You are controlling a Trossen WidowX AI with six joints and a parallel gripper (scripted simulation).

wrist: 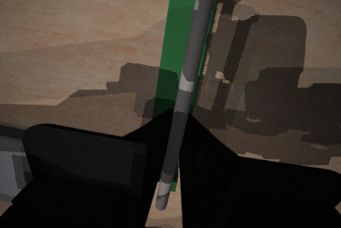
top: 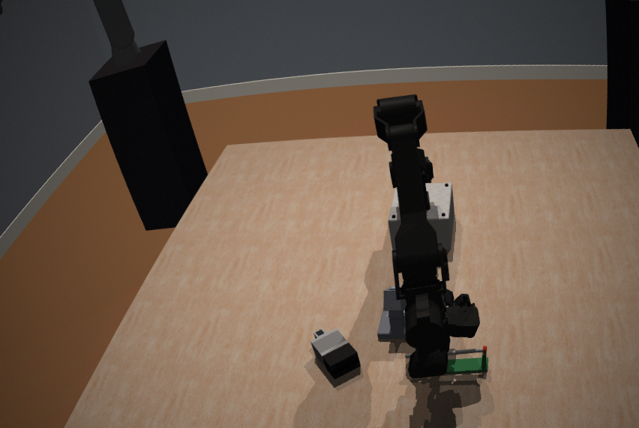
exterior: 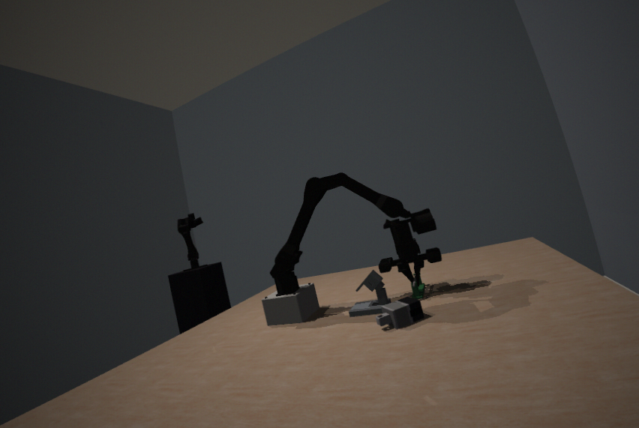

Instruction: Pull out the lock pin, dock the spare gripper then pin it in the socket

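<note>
My gripper tip is 2 cm to the right of the green cradle. From my gripper tip the other things lie so: grey mount 13 cm behind, 7 cm to the right, 3 cm above; then spare gripper 20 cm to the right, 6 cm behind.
</note>
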